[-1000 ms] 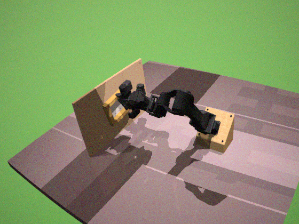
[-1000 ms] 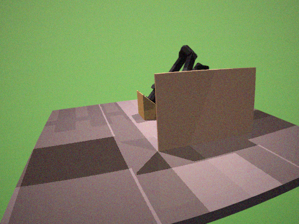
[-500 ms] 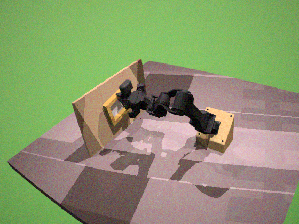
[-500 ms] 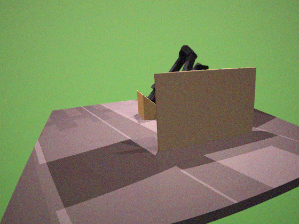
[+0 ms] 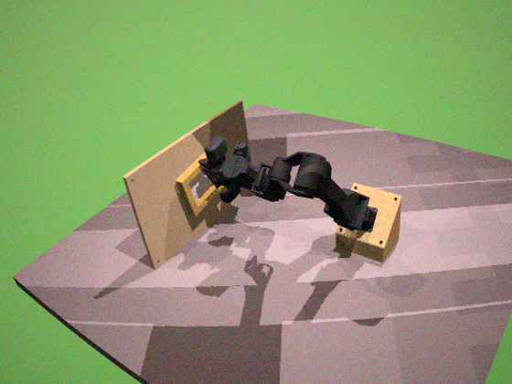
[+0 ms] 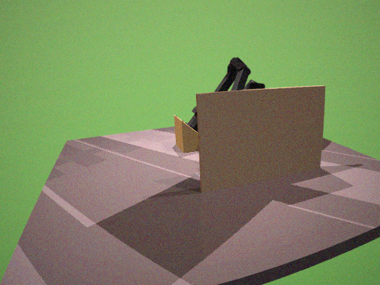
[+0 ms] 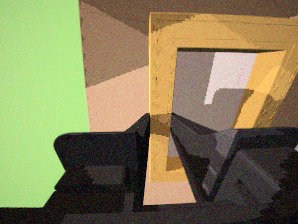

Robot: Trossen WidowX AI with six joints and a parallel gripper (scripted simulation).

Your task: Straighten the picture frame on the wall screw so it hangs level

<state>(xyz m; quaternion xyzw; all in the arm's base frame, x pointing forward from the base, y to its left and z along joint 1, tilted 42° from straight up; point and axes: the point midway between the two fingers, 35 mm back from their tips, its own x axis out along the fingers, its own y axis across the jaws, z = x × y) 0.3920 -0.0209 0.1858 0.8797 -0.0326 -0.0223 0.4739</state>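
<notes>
My gripper tip is now 50 mm above the picture frame and 10 mm short of it. The rest, counted from my gripper tip: tan wall panel: 70 mm below, 20 mm ahead, 10 mm to the right.
</notes>
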